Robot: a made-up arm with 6 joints. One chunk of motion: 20 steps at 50 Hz.
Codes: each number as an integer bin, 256 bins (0 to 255) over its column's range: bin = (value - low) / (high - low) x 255, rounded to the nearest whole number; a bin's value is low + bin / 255 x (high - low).
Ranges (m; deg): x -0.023..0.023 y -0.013..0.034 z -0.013..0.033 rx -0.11..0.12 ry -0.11..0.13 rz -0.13..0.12
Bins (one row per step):
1: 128 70 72 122 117 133
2: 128 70 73 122 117 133
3: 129 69 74 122 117 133
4: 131 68 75 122 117 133
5: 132 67 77 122 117 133
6: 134 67 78 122 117 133
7: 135 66 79 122 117 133
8: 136 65 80 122 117 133
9: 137 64 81 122 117 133
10: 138 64 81 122 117 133
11: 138 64 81 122 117 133
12: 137 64 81 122 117 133
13: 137 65 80 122 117 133
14: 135 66 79 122 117 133
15: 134 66 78 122 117 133
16: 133 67 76 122 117 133
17: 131 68 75 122 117 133
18: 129 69 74 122 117 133
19: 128 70 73 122 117 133
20: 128 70 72 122 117 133
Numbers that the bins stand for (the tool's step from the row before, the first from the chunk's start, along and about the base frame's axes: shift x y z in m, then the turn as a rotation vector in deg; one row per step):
1: 0.00009 -0.00010 -0.00001 0.000 0.000 0.000
2: 0.00009 -0.00010 0.00017 0.000 0.000 0.000
3: 0.00027 -0.00028 0.00035 0.000 0.000 0.000
4: 0.00063 -0.00047 0.00053 0.000 0.000 0.000
5: 0.00081 -0.00065 0.00089 0.000 0.000 0.000
6: 0.00117 -0.00065 0.00107 0.000 0.000 0.000
7: 0.00135 -0.00084 0.00125 0.000 0.000 0.000
8: 0.00153 -0.00102 0.00143 0.000 0.000 0.000
9: 0.00171 -0.00120 0.00161 0.000 0.000 0.000
10: 0.00189 -0.00120 0.00161 0.000 0.000 0.000
11: 0.00189 -0.00120 0.00161 0.000 0.000 0.000
12: 0.00171 -0.00120 0.00161 0.000 0.000 0.000
13: 0.00171 -0.00102 0.00143 0.000 0.000 0.000
14: 0.00135 -0.00084 0.00125 0.000 0.000 0.000
15: 0.00117 -0.00084 0.00107 0.000 0.000 0.000
16: 0.00099 -0.00065 0.00071 0.000 0.000 0.000
17: 0.00063 -0.00047 0.00053 0.000 0.000 0.000
18: 0.00027 -0.00028 0.00035 0.000 0.000 0.000
19: 0.00009 -0.00010 0.00017 0.000 0.000 0.000
20: 0.00009 -0.00010 -0.00001 0.000 0.000 0.000

